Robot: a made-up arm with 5 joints.
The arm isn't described. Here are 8 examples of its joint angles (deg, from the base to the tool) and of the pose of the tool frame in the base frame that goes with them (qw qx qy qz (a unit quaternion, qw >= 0); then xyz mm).
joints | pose
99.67 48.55 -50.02 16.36 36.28 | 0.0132 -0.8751 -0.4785 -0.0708 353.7 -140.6 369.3
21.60 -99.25 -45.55 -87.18 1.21 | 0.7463 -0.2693 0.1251 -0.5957 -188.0 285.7 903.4
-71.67 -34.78 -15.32 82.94 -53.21 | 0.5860 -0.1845 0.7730 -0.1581 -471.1 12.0 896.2
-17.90 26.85 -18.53 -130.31 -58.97 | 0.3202 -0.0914 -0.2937 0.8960 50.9 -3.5 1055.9
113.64 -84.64 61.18 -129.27 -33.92 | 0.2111 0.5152 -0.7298 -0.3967 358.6 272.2 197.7
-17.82 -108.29 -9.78 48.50 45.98 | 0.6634 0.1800 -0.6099 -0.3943 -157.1 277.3 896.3
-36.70 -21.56 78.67 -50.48 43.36 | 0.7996 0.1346 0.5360 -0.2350 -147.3 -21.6 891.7
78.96 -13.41 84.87 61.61 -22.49 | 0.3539 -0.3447 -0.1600 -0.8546 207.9 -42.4 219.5
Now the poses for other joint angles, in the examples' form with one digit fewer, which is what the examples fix.
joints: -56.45 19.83 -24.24 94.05 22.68
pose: 0.473 0.294 0.619 0.554 -446 -184 892
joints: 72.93 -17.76 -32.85 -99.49 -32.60
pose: 0.097 -0.669 0.042 -0.736 338 309 466
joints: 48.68 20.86 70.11 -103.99 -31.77
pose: 0.091 0.116 -0.736 0.661 364 -170 790
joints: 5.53 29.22 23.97 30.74 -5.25
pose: 0.094 0.181 0.418 0.885 65 -267 797
